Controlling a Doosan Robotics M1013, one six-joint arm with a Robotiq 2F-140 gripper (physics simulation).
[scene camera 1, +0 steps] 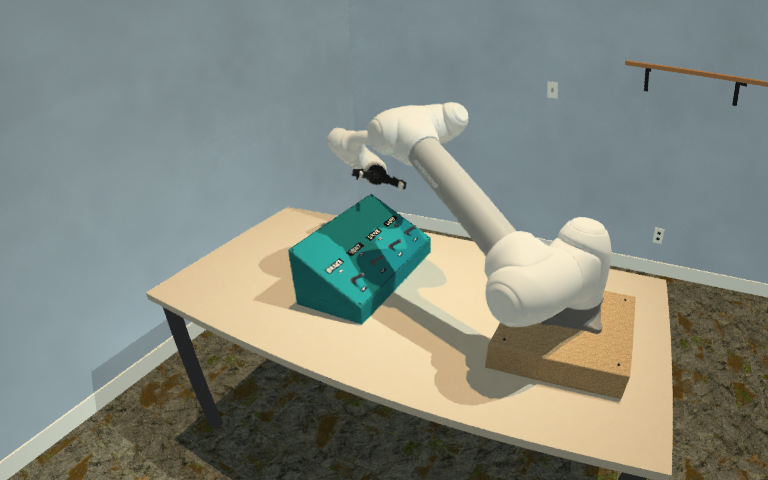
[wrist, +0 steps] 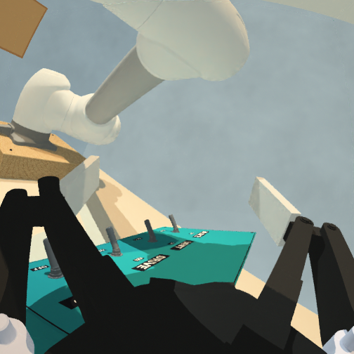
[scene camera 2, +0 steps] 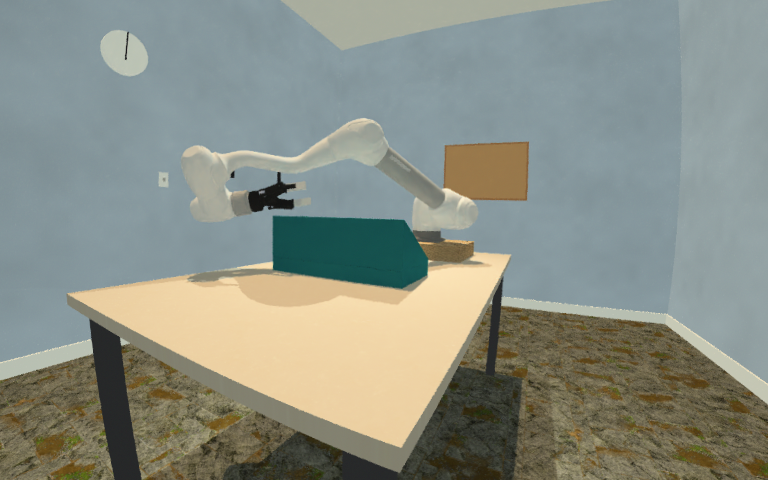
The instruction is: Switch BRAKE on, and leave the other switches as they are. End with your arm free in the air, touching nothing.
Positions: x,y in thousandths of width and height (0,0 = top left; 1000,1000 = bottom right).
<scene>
I see my gripper (scene camera 2: 402,403) and a teal sloped switch box (scene camera 1: 421,551).
My gripper is seen too in the wrist view (wrist: 501,510). The teal sloped switch box also shows in the wrist view (wrist: 552,725) and in scene camera 2 (scene camera 2: 501,526).
</scene>
